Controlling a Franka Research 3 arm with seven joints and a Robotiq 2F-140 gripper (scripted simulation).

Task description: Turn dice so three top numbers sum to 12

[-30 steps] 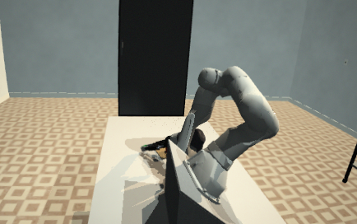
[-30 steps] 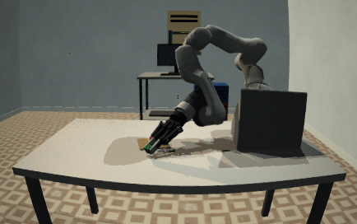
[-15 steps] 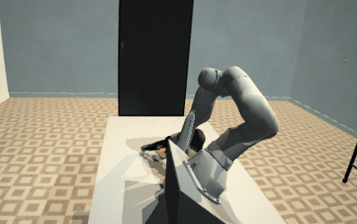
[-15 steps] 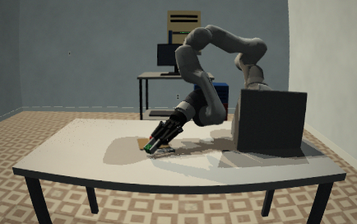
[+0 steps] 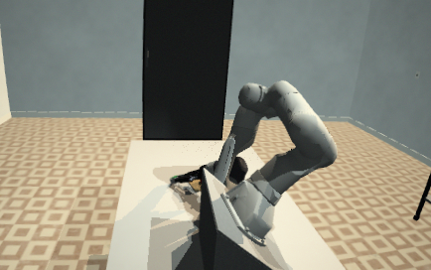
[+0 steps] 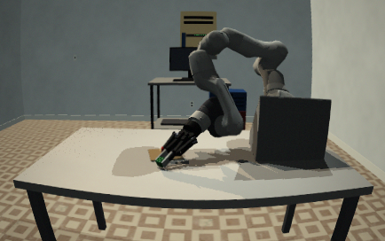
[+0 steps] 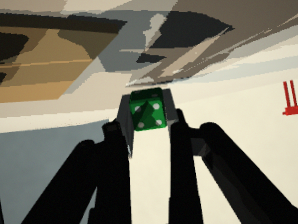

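Right now the green die is 10 mm ahead of my hand, 10 mm to the left of it and 10 mm below it. Also, from my hand: blue die: 30 mm behind, 130 mm to the right, 20 mm below; then red die: 10 mm ahead, 130 mm to the right, 20 mm below; then tan mat: 10 mm ahead, 130 mm to the right, 30 mm below.
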